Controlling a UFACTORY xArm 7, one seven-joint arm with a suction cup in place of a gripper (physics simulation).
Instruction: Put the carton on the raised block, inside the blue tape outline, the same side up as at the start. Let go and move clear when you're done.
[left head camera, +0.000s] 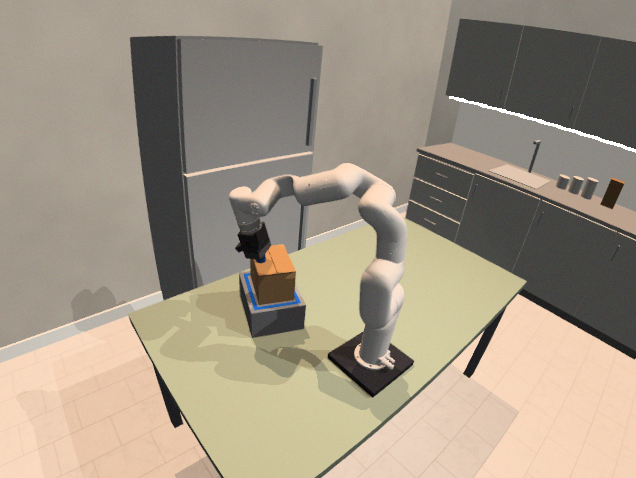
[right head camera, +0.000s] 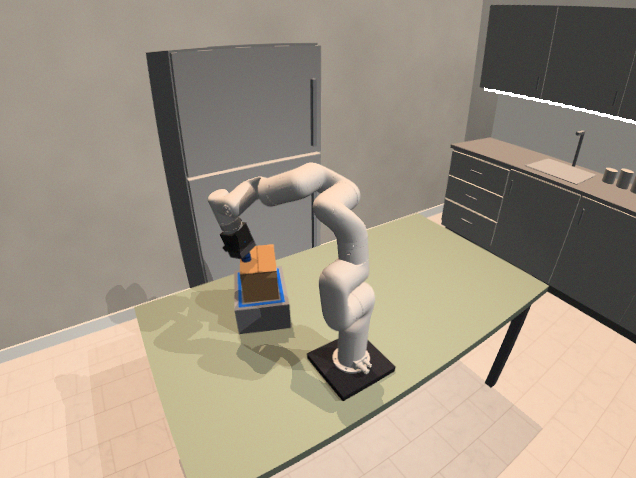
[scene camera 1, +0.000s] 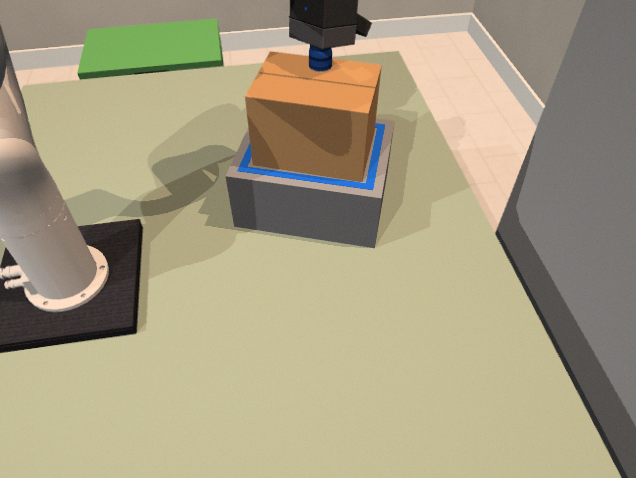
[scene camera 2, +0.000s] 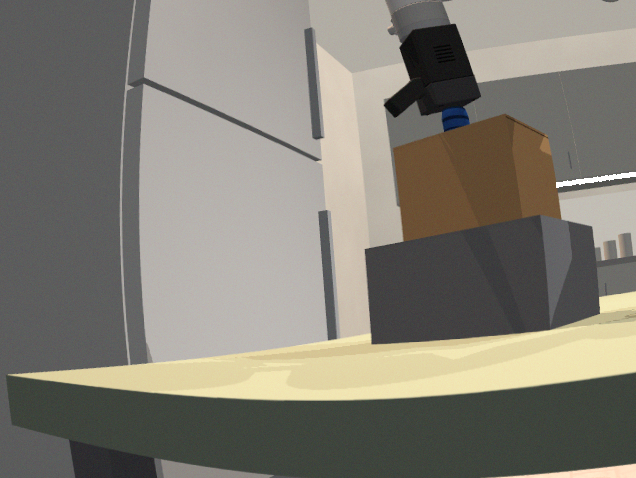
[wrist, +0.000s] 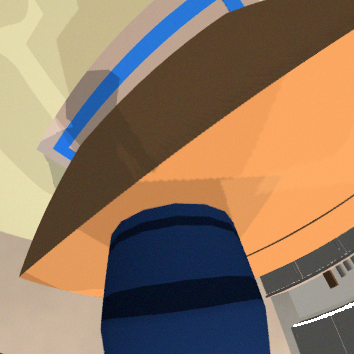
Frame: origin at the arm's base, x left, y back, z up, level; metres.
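Seen in the pictures: hand, its tool point: (left head camera: 262, 262) (right head camera: 248, 261) (scene camera 1: 319, 72) (scene camera 2: 461, 141) (wrist: 181, 221); arm's base, origin of its link: (left head camera: 371, 356) (right head camera: 351, 359) (scene camera 1: 68, 278).
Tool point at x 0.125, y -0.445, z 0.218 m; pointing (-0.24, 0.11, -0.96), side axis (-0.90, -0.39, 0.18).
Pixels of each thing's middle, then the offset from my tool point to it. Level surfaces: height alone.
- orange-brown carton, middle of its body: (wrist: 200, 172) (scene camera 2: 480, 187) (scene camera 1: 315, 116) (left head camera: 271, 273) (right head camera: 259, 272) dx -0.033, dy +0.015, dz -0.056 m
- grey raised block, middle of its body: (scene camera 2: 491, 283) (wrist: 173, 110) (scene camera 1: 314, 173) (left head camera: 270, 300) (right head camera: 261, 298) dx -0.029, dy +0.016, dz -0.181 m
- green table, height of its surface: dz -0.241 m
The orange-brown carton (left head camera: 275, 288) (right head camera: 260, 287) (scene camera 1: 308, 138) (scene camera 2: 457, 179) (wrist: 275, 155) stands upright on the grey raised block (left head camera: 277, 321) (right head camera: 263, 318) (scene camera 1: 308, 214) (scene camera 2: 447, 298). The blue tape outline (left head camera: 248, 285) (right head camera: 281, 287) (scene camera 1: 308, 178) (wrist: 150, 46) shows around its base, and the carton appears to be inside it. The far side of the outline is hidden. My gripper's blue suction cup (left head camera: 261, 259) (right head camera: 246, 257) (scene camera 1: 320, 60) (scene camera 2: 455, 119) (wrist: 177, 220) is pressed on the carton's top, off-centre, and is shut on the carton. The tool above is tilted.
The block stands on the green table (left head camera: 437, 287) (right head camera: 421, 298) (scene camera 1: 308, 359) near one end. The tall grey fridge (left head camera: 246, 102) (right head camera: 246, 107) (scene camera 2: 231, 231) stands beyond the table edge. A green panel (scene camera 1: 149, 46) lies past the table's far edge in scene camera 1.
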